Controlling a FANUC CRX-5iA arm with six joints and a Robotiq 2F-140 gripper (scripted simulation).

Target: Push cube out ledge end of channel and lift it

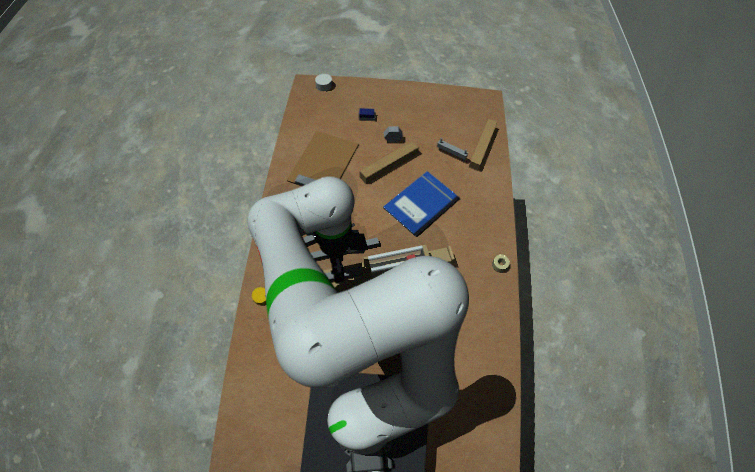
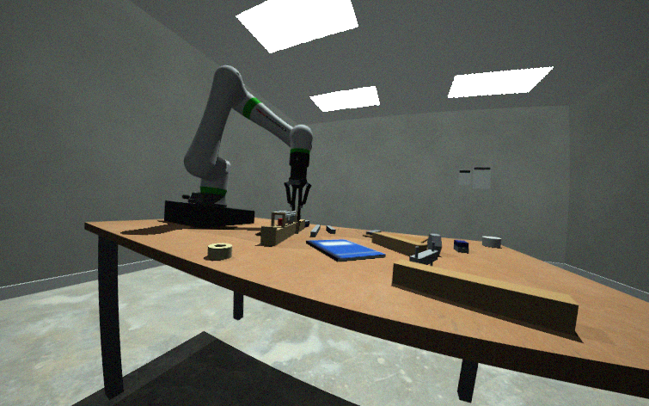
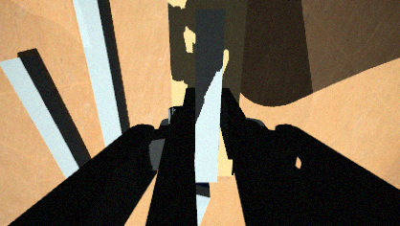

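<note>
Now: hand 3 cm above the short grey bar. Also, from my hand: red cube (22 cm to the right, 3 cm below, 3 cm ahead); thin pale grey stick (16 cm ahead, 7 cm below, 6 cm to the left); wooden channel (17 cm to the right, 3 cm below, 2 cm ahead).
</note>
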